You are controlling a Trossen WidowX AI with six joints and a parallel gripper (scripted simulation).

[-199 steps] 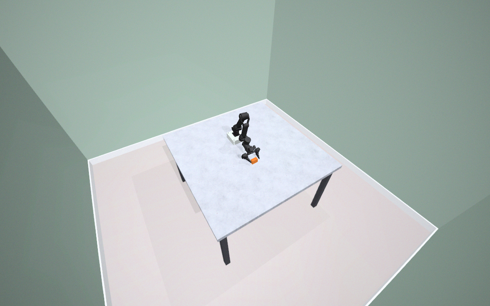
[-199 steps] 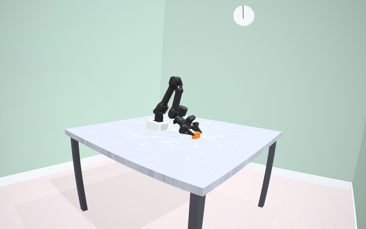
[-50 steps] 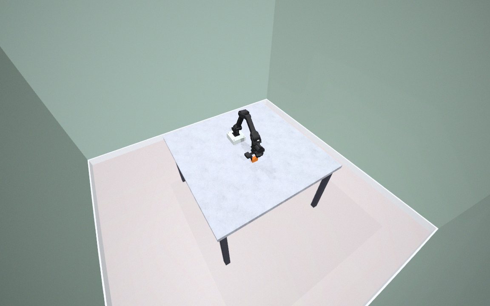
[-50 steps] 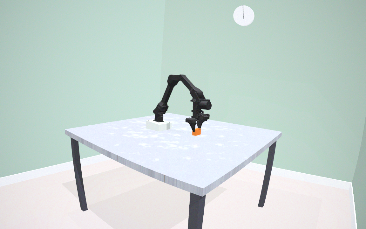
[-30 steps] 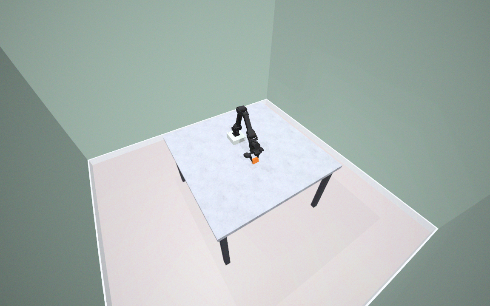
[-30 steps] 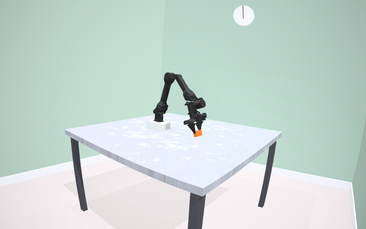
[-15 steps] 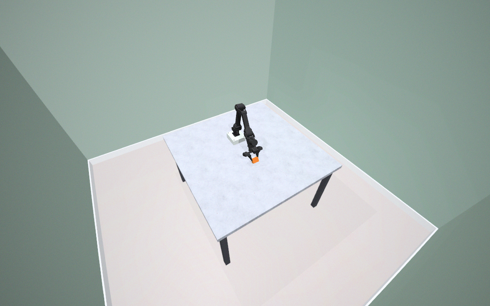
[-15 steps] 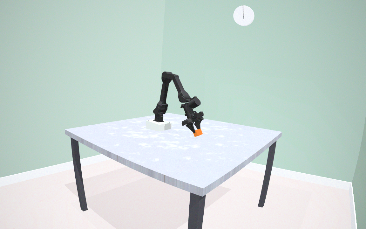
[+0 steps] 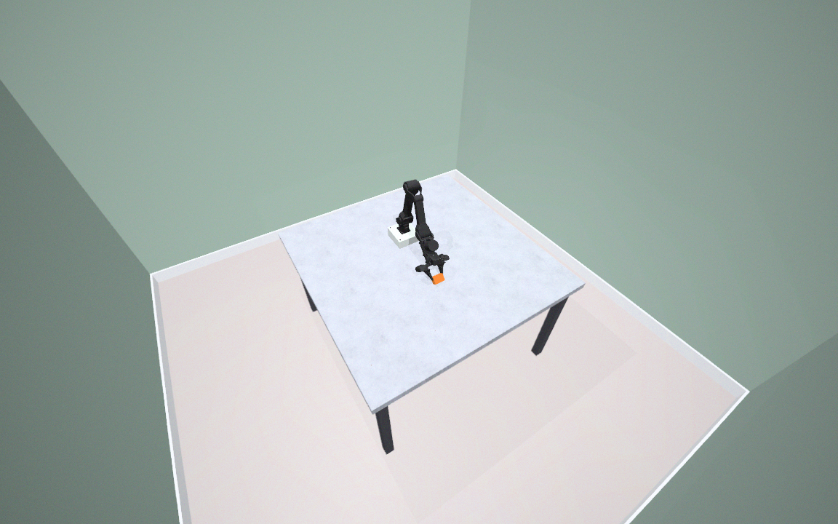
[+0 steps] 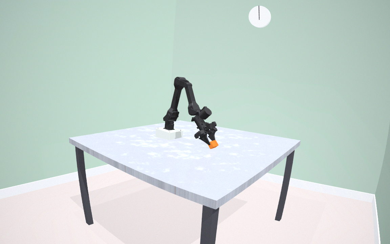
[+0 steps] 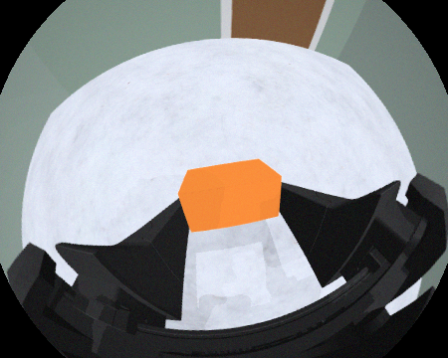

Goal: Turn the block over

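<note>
My gripper tip is now 10 mm above the block.
</note>
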